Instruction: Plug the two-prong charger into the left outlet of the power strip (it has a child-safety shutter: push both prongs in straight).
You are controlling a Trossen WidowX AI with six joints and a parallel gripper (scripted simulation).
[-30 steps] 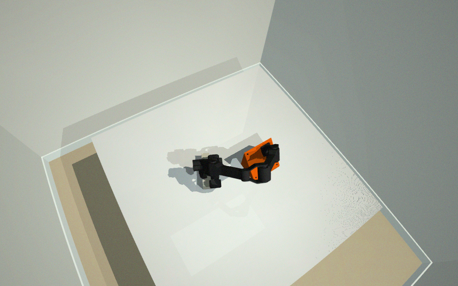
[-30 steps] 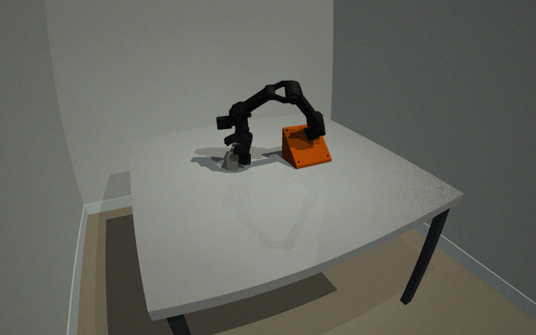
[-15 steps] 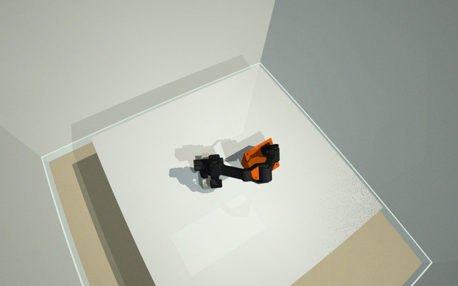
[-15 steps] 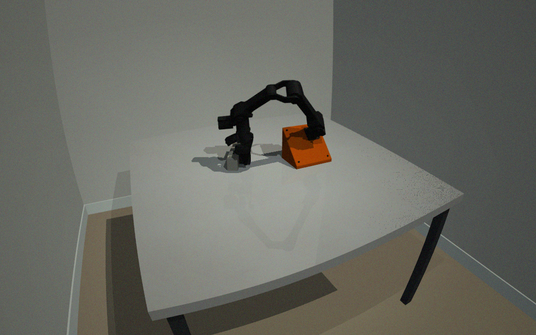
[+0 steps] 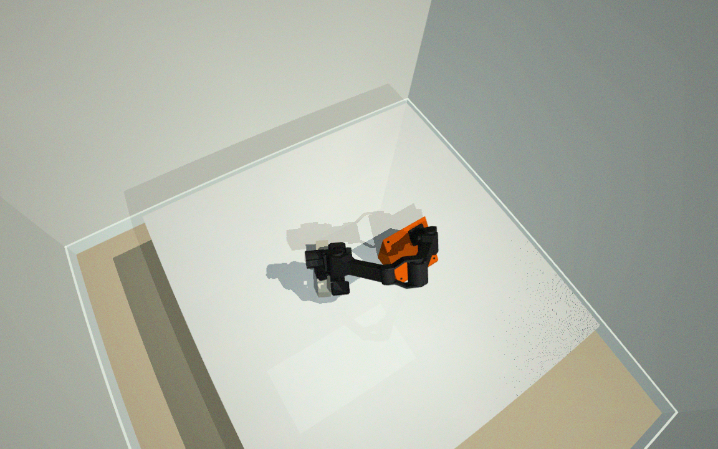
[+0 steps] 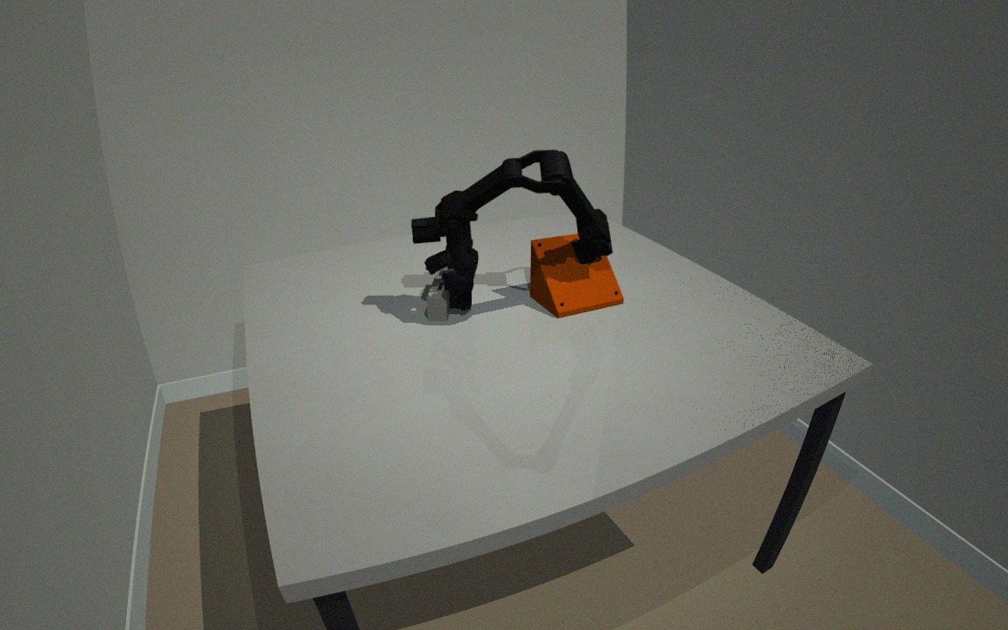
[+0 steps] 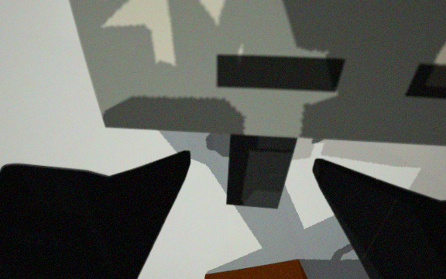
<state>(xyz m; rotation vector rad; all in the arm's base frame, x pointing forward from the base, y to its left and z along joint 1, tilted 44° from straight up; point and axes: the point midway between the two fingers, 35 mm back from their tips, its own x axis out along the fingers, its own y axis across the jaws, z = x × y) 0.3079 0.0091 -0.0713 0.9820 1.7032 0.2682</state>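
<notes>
Right now the dark grey charger is 2 cm ahead of my gripper tip, 1 cm to the right of it and 1 cm above it.
</notes>
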